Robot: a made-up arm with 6 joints. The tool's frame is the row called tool. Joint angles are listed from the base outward. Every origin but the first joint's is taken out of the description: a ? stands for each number. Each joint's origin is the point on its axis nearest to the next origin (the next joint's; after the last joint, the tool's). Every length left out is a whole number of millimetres.
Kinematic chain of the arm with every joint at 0, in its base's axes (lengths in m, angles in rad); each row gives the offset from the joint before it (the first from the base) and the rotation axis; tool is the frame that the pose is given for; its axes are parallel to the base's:
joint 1: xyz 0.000 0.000 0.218 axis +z
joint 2: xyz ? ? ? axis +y
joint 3: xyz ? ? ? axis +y
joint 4: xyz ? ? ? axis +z
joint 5: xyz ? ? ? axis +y
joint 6: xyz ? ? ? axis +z
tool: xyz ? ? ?
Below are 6 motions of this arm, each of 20 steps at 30 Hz.
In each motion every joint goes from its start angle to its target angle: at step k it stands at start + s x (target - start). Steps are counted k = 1, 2, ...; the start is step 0. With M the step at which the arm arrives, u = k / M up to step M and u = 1 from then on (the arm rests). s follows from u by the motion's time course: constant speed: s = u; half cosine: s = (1 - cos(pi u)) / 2; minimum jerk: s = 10 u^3 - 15 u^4 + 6 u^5.
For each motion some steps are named. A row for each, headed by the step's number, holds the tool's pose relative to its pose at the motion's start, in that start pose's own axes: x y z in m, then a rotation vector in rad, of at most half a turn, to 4 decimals.
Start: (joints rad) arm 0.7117 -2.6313 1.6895 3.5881 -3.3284 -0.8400
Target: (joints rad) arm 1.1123 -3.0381 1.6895 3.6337 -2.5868 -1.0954
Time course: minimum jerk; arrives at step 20
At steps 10, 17, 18, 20:
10: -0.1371 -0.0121 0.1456 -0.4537 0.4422 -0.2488
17: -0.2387 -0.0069 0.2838 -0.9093 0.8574 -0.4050
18: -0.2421 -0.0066 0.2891 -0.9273 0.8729 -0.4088
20: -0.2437 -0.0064 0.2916 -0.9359 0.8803 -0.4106

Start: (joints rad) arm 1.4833 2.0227 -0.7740 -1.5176 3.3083 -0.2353
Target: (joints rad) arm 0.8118 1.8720 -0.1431 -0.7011 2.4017 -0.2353
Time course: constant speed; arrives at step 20
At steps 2, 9, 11, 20:
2: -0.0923 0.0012 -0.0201 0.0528 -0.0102 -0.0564
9: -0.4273 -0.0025 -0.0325 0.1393 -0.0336 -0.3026
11: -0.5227 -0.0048 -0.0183 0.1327 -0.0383 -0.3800
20: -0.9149 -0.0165 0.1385 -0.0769 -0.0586 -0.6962

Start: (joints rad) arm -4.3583 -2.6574 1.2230 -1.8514 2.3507 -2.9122
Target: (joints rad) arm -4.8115 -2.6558 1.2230 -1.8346 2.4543 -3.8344
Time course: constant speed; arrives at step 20
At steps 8, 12, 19, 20:
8: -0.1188 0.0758 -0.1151 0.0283 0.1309 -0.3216
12: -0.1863 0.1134 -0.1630 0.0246 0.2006 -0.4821
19: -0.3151 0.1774 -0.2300 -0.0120 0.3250 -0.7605
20: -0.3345 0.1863 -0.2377 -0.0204 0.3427 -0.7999

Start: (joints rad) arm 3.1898 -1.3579 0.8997 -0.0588 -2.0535 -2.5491
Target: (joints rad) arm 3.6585 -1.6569 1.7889 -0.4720 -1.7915 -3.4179
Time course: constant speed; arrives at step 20
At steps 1, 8, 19, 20:
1: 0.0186 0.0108 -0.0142 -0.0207 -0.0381 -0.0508
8: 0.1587 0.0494 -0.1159 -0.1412 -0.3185 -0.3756
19: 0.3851 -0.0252 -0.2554 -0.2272 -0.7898 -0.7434
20: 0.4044 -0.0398 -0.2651 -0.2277 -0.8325 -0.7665

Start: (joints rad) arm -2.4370 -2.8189 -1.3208 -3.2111 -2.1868 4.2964
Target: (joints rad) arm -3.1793 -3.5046 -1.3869 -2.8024 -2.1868 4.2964
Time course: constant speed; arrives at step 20
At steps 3, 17, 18, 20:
3: -0.0499 -0.0278 -0.1176 -0.1615 0.0963 0.0155
17: -0.4028 -0.4402 -0.4778 -0.9172 0.3808 0.1756
18: -0.4277 -0.4845 -0.4872 -0.9695 0.3890 0.1928
20: -0.4742 -0.5773 -0.4990 -1.0725 0.4000 0.2296

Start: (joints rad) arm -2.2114 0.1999 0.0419 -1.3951 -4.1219 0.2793
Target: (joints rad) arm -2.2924 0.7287 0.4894 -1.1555 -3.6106 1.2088
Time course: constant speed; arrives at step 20
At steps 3, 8, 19, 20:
3: 0.0427 0.1459 0.0322 0.0976 0.0798 0.0092
8: 0.1412 0.3662 0.1118 0.3055 0.1831 0.0345
19: 0.4501 0.7175 0.3697 0.9049 0.2030 0.1028
20: 0.4826 0.7390 0.3966 0.9644 0.1870 0.1075

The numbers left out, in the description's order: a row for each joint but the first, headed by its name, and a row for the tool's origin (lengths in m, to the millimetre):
joint 2: 0.000 0.050 0.000
joint 3: 0.000 0.000 0.560
joint 4: 0.000 0.000 0.818
joint 5: 0.000 0.000 0.000
joint 6: 0.000 0.000 0.124
tool: 0.000 0.000 0.000

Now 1 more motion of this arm.
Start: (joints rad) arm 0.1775 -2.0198 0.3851 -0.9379 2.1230 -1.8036
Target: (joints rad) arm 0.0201 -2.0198 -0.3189 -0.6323 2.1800 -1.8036
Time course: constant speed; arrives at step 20
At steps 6, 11, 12, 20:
6: 0.0635 0.0957 -0.1197 0.1838 -0.1167 0.0616
11: 0.1115 0.1952 -0.2029 0.3453 -0.2117 0.0983
12: 0.1205 0.2169 -0.2174 0.3784 -0.2303 0.1041
20: 0.1844 0.4085 -0.3047 0.6522 -0.3734 0.1337

